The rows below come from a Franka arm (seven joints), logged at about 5 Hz.
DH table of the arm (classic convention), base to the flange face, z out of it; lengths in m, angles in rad. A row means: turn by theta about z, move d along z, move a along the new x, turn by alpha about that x. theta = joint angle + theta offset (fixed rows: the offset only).
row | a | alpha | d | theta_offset
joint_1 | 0 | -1.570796 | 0.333 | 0
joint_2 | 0 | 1.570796 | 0 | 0
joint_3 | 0.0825 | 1.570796 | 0.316 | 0
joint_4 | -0.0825 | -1.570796 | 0 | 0
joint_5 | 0 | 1.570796 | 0.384 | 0
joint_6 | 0.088 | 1.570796 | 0 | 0
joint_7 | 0 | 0 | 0.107 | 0
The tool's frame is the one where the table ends.
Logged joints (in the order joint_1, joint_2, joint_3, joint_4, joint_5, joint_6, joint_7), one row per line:
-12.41, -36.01, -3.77, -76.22, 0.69, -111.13, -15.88
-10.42, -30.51, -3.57, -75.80, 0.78, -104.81, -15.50
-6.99, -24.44, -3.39, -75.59, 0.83, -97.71, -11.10
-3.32, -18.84, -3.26, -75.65, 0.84, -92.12, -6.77
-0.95, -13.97, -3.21, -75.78, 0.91, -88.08, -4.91
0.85, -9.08, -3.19, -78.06, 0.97, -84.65, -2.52
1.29, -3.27, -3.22, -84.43, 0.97, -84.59, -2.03
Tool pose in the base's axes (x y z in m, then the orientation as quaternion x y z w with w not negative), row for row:
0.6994, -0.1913, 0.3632, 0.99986, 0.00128, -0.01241, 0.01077
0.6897, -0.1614, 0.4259, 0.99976, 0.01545, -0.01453, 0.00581
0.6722, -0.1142, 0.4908, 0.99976, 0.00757, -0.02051, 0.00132
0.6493, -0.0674, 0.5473, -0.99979, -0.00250, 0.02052, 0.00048
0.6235, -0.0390, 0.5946, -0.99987, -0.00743, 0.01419, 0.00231
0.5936, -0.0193, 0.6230, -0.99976, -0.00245, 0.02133, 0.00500
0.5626, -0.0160, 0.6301, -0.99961, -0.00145, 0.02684, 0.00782
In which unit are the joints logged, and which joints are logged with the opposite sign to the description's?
The joints are logged in degrees. Opposite sign: joint_2, joint_6.
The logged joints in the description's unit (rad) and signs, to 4 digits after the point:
-0.2166, 0.6285, -0.0658, -1.3303, 0.0120, 1.9396, -0.2772
-0.1819, 0.5325, -0.0623, -1.3230, 0.0136, 1.8293, -0.2705
-0.1220, 0.4266, -0.0592, -1.3193, 0.0145, 1.7054, -0.1937
-0.0579, 0.3288, -0.0569, -1.3203, 0.0147, 1.6078, -0.1182
-0.0166, 0.2438, -0.0560, -1.3226, 0.0159, 1.5373, -0.0857
0.0148, 0.1585, -0.0557, -1.3624, 0.0169, 1.4774, -0.0440
0.0225, 0.0571, -0.0562, -1.4736, 0.0169, 1.4764, -0.0354

